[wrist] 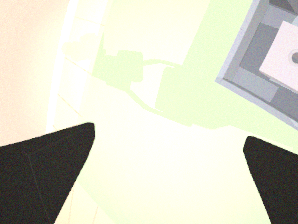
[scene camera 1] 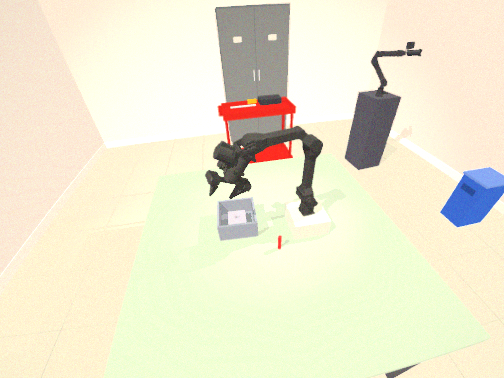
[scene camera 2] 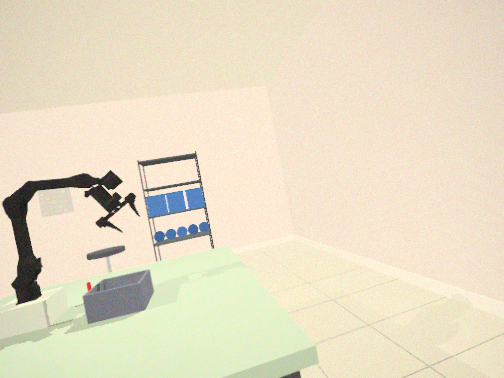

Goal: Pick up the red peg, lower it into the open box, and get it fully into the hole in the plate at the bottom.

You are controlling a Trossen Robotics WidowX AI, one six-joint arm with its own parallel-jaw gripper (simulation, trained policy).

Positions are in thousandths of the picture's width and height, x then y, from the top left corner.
Scene:
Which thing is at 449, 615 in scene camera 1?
A grey box.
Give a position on a grey box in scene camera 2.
At 259, 776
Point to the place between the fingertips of the gripper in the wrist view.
576, 614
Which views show the gripper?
The wrist view, scene camera 1 and scene camera 2: all of them.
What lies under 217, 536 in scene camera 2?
The gripper.

